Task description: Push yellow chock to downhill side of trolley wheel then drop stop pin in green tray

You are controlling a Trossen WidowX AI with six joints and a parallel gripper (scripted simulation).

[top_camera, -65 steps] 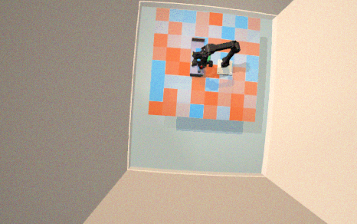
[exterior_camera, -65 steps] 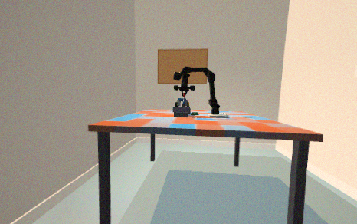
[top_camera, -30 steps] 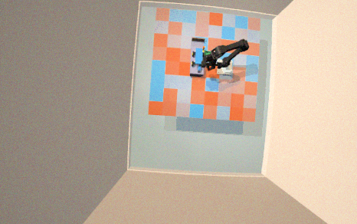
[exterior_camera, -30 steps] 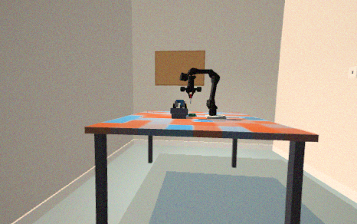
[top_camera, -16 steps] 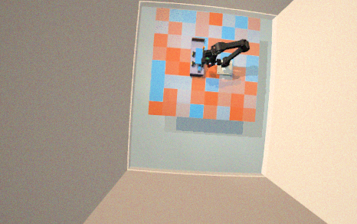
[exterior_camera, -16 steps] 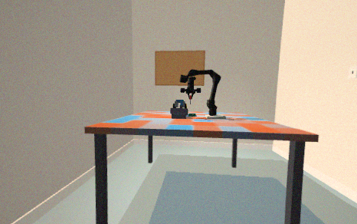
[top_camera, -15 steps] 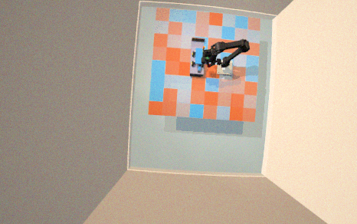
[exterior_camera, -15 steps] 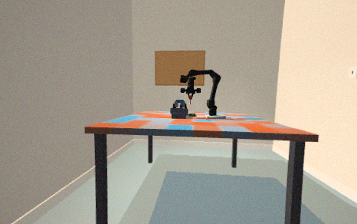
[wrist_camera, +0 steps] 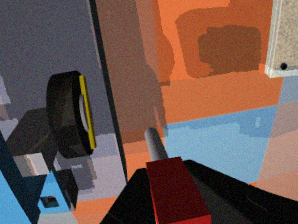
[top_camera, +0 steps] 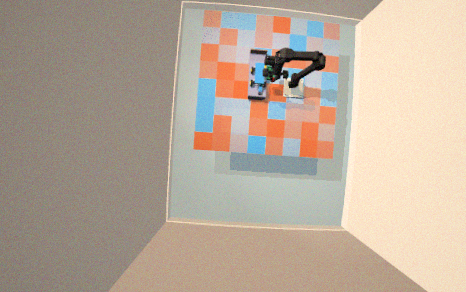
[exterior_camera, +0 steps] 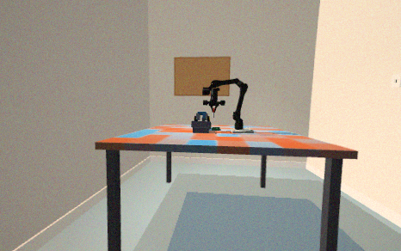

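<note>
My gripper tip is 170 mm above the green tray, 140 mm to the left of it and 50 mm past it. Round my gripper tip: blue trolley: 90 mm ahead, 70 mm to the right, 50 mm below; grey ramp: 120 mm below, 90 mm ahead, 70 mm to the right; red-headed stop pin: right at my gripper tip.
</note>
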